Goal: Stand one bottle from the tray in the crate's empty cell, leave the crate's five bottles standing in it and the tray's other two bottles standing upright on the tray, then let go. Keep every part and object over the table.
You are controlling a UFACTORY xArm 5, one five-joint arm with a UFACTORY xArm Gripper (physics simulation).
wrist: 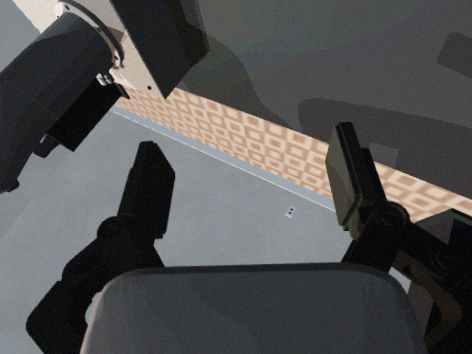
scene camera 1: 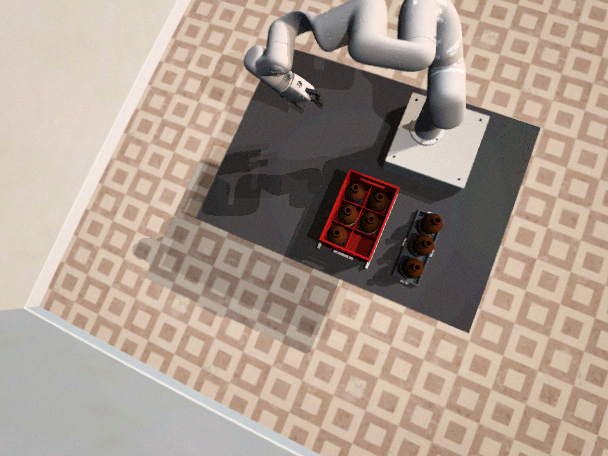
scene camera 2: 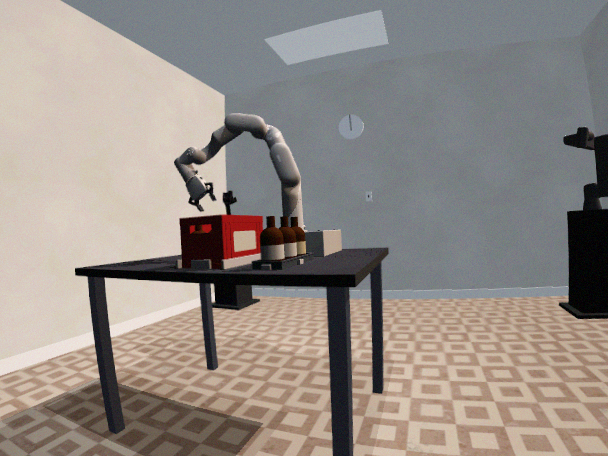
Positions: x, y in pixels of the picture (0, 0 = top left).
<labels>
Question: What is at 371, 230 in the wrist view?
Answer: The gripper.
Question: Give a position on a brown bottle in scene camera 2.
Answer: At 271, 239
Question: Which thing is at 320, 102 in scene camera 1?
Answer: The gripper.
</labels>
